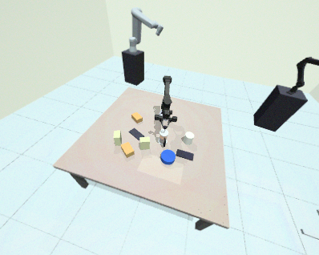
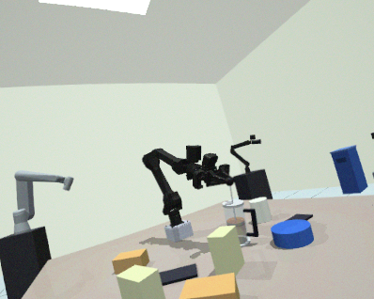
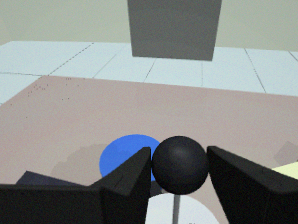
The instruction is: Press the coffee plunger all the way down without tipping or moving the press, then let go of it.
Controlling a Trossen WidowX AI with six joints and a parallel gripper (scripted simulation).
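Now: the glass coffee press 10 mm behind my gripper tip and 110 mm below it. Also, from my gripper tip: white cup: 160 mm behind, 200 mm to the left, 180 mm below; then blue disc: 110 mm ahead, 100 mm to the left, 200 mm below.
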